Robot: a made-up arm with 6 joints. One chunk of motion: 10 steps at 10 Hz.
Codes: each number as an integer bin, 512 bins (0 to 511) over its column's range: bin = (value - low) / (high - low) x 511, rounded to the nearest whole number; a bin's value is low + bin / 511 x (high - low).
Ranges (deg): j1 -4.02..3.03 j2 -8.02..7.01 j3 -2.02..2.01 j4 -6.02..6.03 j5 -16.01..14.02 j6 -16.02..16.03
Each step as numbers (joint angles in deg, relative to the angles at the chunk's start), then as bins.
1 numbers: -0.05 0.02 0.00 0.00 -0.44 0.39
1 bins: 288 273 256 255 265 262
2 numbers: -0.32 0.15 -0.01 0.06 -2.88 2.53
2 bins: 268 278 255 258 223 296
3 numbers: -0.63 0.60 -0.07 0.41 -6.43 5.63
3 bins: 246 293 247 273 163 345
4 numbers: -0.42 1.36 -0.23 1.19 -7.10 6.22
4 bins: 261 319 227 306 152 355
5 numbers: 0.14 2.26 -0.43 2.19 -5.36 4.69
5 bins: 302 350 202 348 181 330
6 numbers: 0.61 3.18 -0.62 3.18 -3.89 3.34
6 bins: 336 381 178 390 206 309
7 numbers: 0.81 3.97 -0.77 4.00 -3.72 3.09
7 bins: 350 408 158 425 209 305
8 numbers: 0.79 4.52 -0.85 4.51 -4.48 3.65
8 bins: 349 426 148 447 196 314
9 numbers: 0.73 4.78 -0.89 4.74 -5.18 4.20
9 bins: 344 435 143 456 184 322
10 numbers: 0.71 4.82 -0.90 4.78 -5.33 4.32
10 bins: 343 437 142 458 182 324
